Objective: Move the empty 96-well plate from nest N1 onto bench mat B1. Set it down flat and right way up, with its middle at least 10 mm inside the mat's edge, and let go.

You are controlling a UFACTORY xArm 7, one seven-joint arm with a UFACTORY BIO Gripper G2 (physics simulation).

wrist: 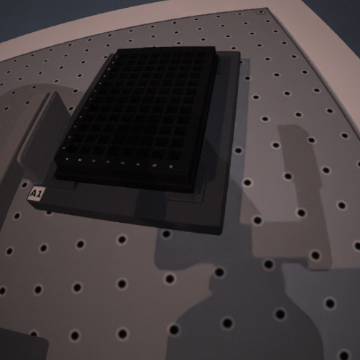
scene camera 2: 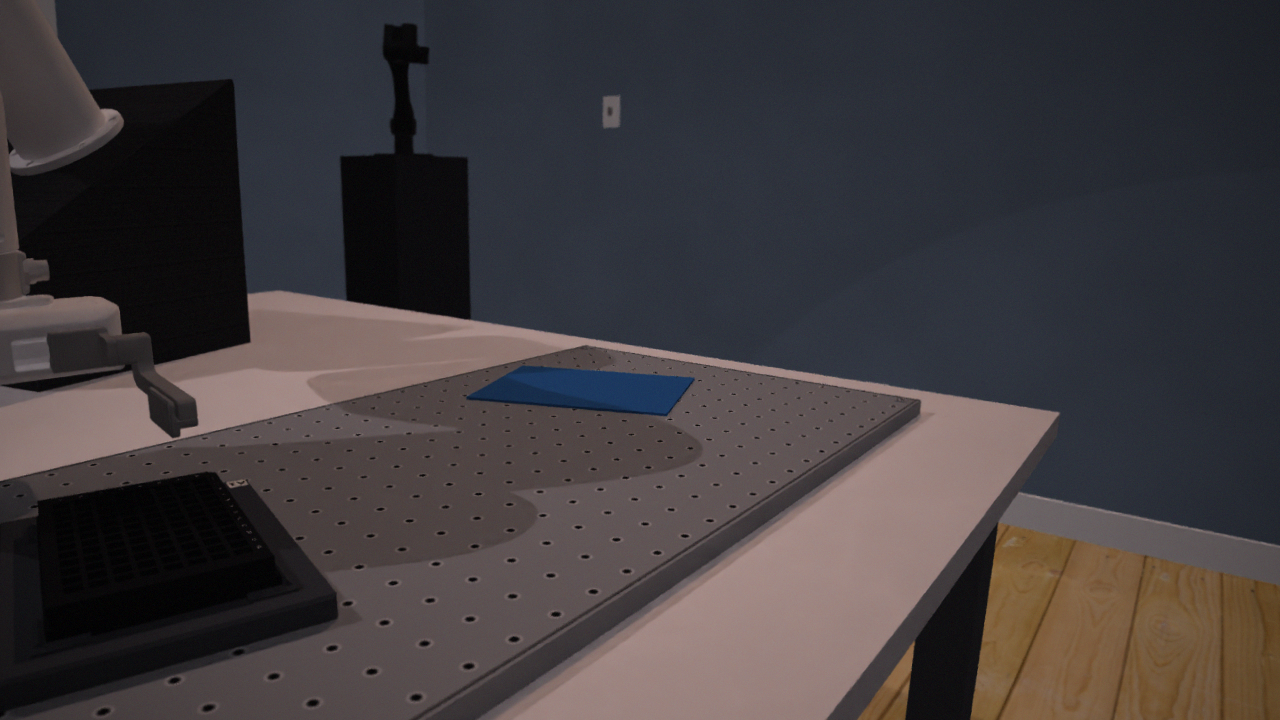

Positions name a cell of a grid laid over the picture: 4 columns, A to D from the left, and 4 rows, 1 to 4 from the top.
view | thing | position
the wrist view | black 96-well plate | B2
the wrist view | dark nest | B3
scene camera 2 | black 96-well plate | A4
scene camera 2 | blue bench mat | C3
